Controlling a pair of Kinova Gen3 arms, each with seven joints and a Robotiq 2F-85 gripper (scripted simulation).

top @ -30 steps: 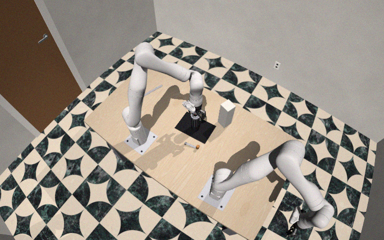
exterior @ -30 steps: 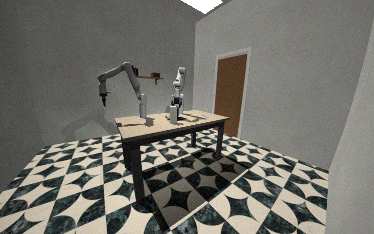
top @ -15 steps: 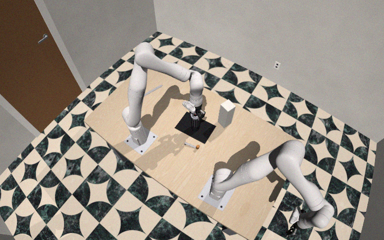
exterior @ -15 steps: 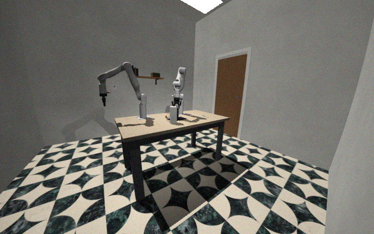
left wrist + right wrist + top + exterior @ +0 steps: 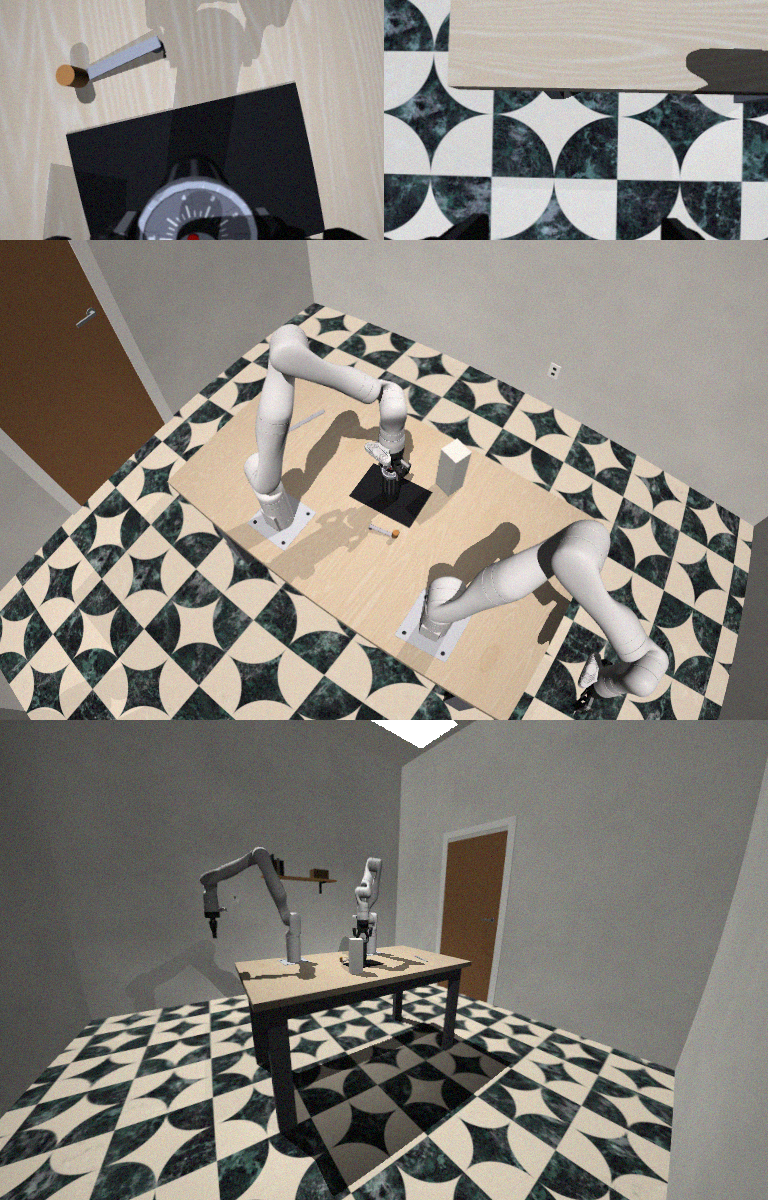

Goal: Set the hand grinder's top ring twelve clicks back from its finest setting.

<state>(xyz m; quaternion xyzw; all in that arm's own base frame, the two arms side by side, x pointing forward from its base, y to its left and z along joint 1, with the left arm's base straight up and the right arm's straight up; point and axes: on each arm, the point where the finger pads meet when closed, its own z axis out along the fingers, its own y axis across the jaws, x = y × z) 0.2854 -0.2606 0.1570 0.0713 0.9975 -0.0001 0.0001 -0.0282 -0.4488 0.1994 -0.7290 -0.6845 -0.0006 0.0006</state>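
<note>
Right now my left hand is right at the top ring. The rest, counted from my left hand: crank handle (14 cm below, 13 cm behind, 6 cm to the right); tall pale box (16 cm ahead, 14 cm to the right, 6 cm below); black mat (16 cm below, 1 cm ahead).
</note>
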